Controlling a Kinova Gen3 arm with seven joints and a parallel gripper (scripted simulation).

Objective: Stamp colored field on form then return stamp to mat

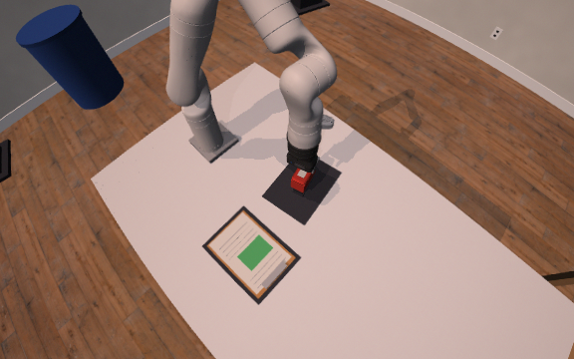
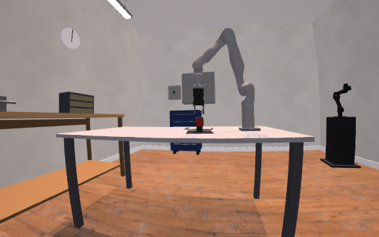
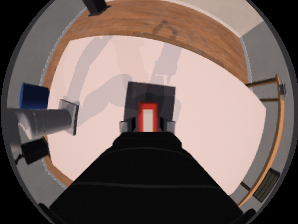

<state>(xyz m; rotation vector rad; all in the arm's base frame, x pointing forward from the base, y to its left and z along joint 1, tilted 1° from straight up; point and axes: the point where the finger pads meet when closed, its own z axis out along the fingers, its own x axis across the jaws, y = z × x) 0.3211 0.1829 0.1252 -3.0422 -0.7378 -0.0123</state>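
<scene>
Right now my hand is 90 mm above the red stamp. Also, from my hand: dark mat 140 mm below; form 110 mm ahead, 260 mm to the right, 140 mm below.
</scene>
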